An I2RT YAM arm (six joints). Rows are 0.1 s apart.
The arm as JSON. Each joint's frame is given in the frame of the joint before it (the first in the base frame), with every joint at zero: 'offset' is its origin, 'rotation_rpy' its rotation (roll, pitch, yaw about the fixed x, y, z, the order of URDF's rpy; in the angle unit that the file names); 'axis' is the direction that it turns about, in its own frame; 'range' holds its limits. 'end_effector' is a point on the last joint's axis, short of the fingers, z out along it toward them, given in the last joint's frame.
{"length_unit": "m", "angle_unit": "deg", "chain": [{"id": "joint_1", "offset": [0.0, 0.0, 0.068], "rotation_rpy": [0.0, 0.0, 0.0], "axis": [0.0, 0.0, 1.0], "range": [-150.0, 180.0]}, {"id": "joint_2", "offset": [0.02, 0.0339, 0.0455], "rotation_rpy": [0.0, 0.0, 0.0], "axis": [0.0, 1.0, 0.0], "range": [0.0, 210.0]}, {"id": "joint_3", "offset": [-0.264, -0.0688, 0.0], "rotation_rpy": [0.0, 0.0, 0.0], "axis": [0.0, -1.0, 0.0], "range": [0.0, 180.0]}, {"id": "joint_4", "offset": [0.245, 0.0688, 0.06], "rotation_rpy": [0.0, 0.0, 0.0], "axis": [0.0, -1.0, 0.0], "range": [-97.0, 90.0]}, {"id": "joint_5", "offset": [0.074, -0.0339, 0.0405], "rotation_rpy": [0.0, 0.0, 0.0], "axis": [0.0, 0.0, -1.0], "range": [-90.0, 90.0]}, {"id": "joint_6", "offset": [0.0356, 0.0, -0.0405], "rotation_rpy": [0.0, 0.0, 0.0], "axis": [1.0, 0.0, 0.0], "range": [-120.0, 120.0]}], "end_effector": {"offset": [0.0, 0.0, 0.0], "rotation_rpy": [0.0, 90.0, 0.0]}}
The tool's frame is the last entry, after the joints.
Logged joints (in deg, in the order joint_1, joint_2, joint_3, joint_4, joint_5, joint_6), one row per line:
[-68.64, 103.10, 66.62, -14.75, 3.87, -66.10]
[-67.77, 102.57, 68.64, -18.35, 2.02, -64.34]
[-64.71, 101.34, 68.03, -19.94, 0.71, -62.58]
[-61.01, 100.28, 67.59, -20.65, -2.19, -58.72]
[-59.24, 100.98, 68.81, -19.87, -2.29, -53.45]
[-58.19, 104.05, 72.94, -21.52, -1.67, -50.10]
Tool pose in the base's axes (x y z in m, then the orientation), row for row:
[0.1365, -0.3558, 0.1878, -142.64, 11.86, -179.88]
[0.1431, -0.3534, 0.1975, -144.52, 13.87, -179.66]
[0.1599, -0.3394, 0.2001, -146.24, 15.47, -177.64]
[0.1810, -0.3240, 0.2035, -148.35, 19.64, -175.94]
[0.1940, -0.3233, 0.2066, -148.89, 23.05, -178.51]
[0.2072, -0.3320, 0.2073, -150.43, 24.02, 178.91]
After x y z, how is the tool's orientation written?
As angles about the fixed x, y, z axes (roll, pitch, yaw), in degrees.
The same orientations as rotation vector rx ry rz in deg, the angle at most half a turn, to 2 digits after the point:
[5.44, 159.76, -54.00]
[5.70, 158.69, -50.70]
[3.25, 157.53, -47.32]
[2.10, 154.20, -42.69]
[6.63, 151.62, -41.77]
[9.95, 151.48, -40.31]

